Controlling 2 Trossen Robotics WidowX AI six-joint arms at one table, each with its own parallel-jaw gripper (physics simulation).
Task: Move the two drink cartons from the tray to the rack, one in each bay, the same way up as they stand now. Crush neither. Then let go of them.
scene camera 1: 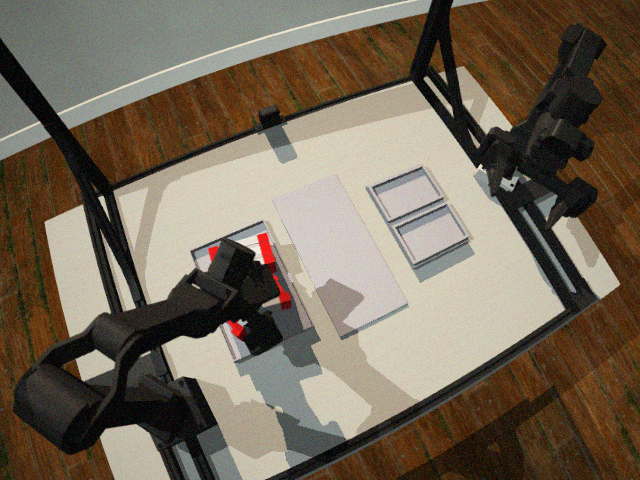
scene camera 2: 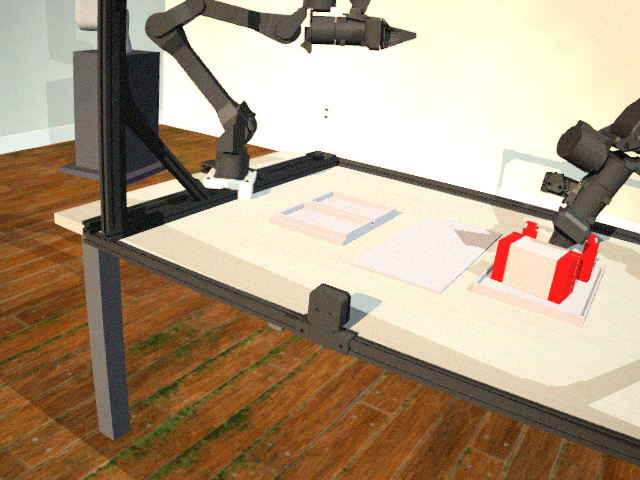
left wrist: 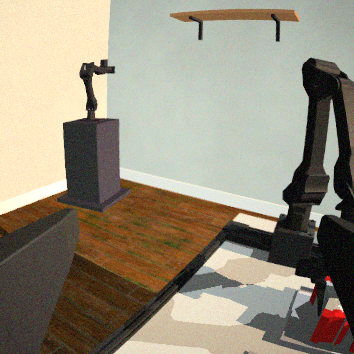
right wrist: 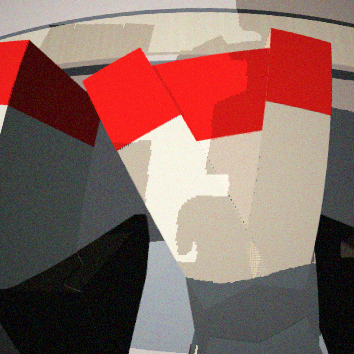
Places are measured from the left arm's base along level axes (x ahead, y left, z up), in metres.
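Where they show: left gripper, between the fingertips: [scene camera 1: 520, 212] [scene camera 2: 413, 34] [left wrist: 203, 225]; right gripper, between the fingertips: [left wrist: 330, 317] [right wrist: 218, 222]; left arm's base, origin of its link: [scene camera 2: 230, 175]; right arm's base, origin of its link: [scene camera 1: 170, 413] [left wrist: 296, 224].
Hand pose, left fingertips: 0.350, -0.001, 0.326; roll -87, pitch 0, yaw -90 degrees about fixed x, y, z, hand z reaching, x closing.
Note:
Things, the pixels of their top centre, and the offset from my left fingertips, as dx, dy, dz. "spot": a spot on its surface instead. Level surfaces: height alone.
- two-bay rack, centre of its top: [scene camera 2: 338, 210] [scene camera 1: 418, 210] -0.119, -0.123, -0.342
- flat pale mat, height of its surface: dz -0.358
- small black camera block, a spot on its surface: [scene camera 2: 329, 307] [scene camera 1: 264, 111] spot: -0.137, -0.561, -0.323
Two white drink cartons with red tops stand in the grey tray [scene camera 1: 239, 354] [scene camera 2: 499, 288] at the left of the table. One carton [scene camera 1: 267, 249] [right wrist: 46, 95] stands at the back of the tray. The other carton [scene camera 1: 285, 299] [scene camera 2: 530, 267] [right wrist: 225, 182] stands in front of it, and its red top also shows in the left wrist view [left wrist: 328, 326]. My right gripper [scene camera 1: 249, 305] is low over the tray, open, with a finger on either side of the front carton. My left gripper [scene camera 1: 501, 173] [scene camera 2: 410, 34] is open and empty, high beyond the table's right edge. The two-bay rack [scene camera 1: 418, 214] [scene camera 2: 339, 214] is empty.
A flat pale mat [scene camera 1: 337, 238] [scene camera 2: 413, 252] lies between the tray and the rack. A small black camera block [scene camera 1: 270, 115] [scene camera 2: 329, 307] sits on the table's edge. Black frame posts rise at the table's corners.

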